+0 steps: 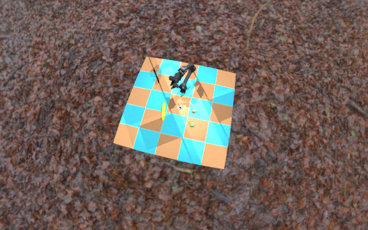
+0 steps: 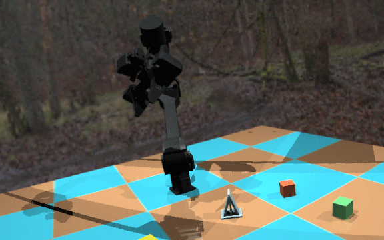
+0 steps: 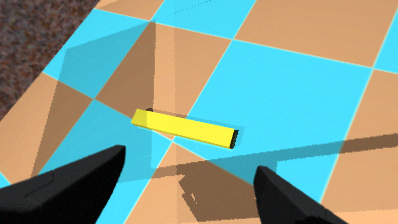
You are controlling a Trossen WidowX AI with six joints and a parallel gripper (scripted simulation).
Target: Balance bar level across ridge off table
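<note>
My gripper tip is now 180 mm short of the yellow bar, 50 mm to the left of it and 270 mm above it. From my gripper tip the other things lie so: red cube (100 mm ahead, 300 mm to the left, 260 mm below); green cube (270 mm ahead, 310 mm to the left, 260 mm below).
</note>
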